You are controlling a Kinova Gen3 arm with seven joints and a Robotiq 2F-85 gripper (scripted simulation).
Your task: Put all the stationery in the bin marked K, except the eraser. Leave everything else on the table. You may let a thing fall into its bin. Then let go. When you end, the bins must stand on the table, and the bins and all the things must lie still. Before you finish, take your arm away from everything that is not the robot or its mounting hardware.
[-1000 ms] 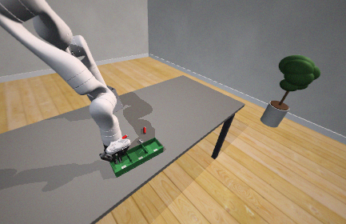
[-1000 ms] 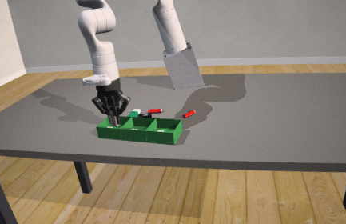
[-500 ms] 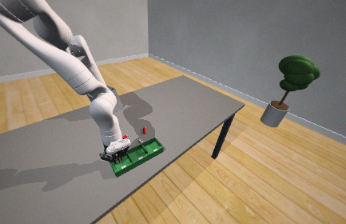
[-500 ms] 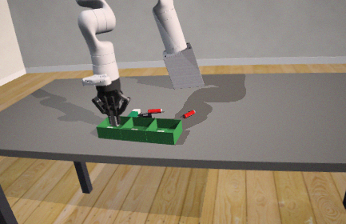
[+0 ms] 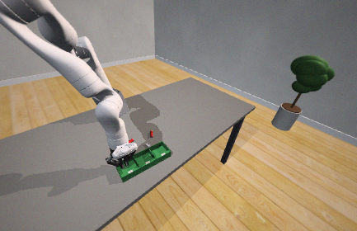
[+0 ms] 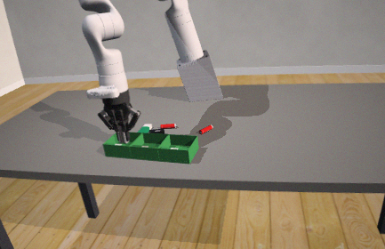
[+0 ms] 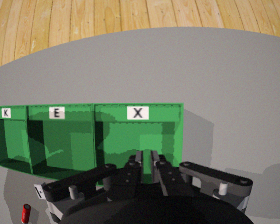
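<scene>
Now: the green bin 80 mm to the left of my hand, 50 mm ahead of it and 20 mm below it. The rest, counted from my hand: grey-white item 170 mm to the left, 30 mm below, 20 mm behind; green-and-white eraser 110 mm behind, 50 mm to the left, 30 mm below; black item 80 mm to the left, 60 mm behind, 30 mm below.
</scene>
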